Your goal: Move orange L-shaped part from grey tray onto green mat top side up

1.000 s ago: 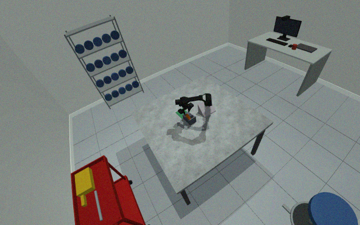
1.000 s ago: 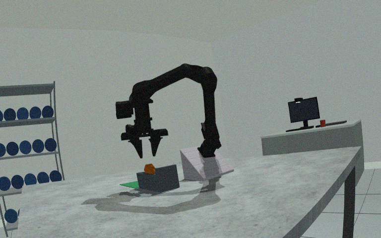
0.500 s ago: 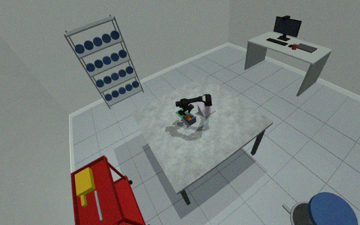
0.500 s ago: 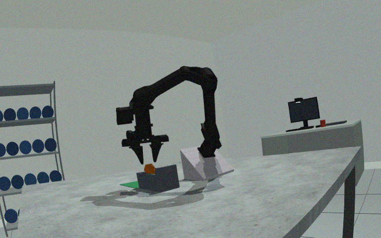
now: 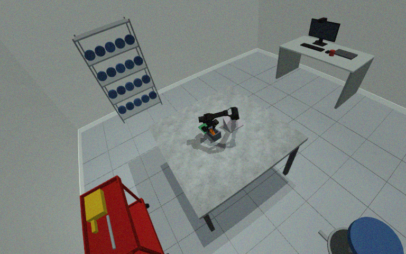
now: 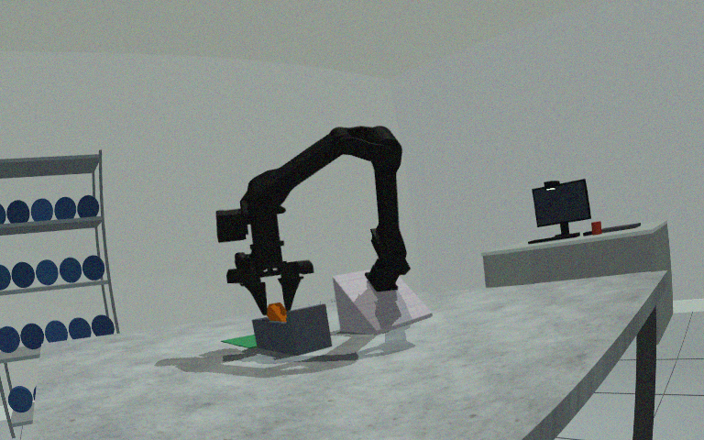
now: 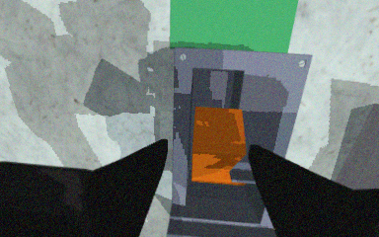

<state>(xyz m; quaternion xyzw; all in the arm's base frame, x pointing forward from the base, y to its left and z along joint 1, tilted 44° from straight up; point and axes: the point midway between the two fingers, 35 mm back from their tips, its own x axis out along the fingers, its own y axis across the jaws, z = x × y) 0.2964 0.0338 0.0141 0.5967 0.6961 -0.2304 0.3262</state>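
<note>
Now: the orange L-shaped part 30 mm behind my gripper tip, 30 mm to the left of it and 40 mm below it. From my gripper tip the other things lie so: green mat (10 mm ahead, 150 mm to the right, 90 mm below).
</note>
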